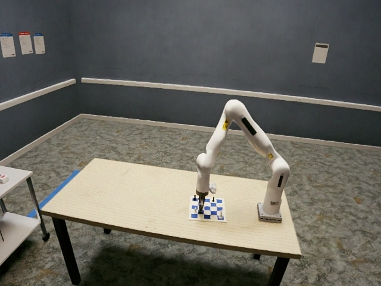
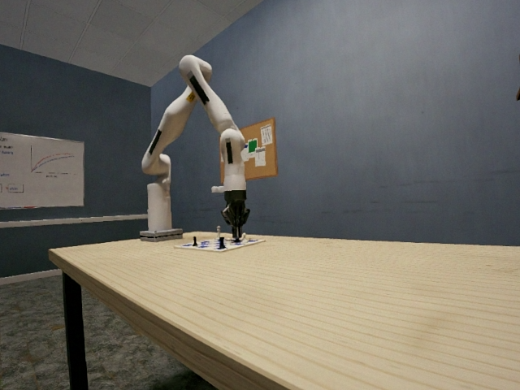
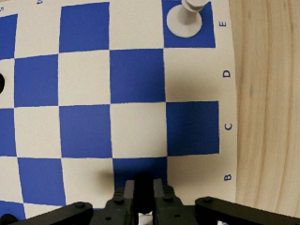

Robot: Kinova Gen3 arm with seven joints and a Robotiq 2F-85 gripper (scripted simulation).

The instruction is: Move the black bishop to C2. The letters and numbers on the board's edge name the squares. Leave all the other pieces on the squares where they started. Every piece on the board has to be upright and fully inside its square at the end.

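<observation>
Right now the white pawn is 30 mm ahead of my hand and 20 mm below it. Round my hand: black piece (110 mm to the right, 90 mm behind, 20 mm below); then chessboard (40 mm to the right, 40 mm below, 40 mm behind); then white chess piece (120 mm behind, 40 mm to the left, 10 mm below).
</observation>
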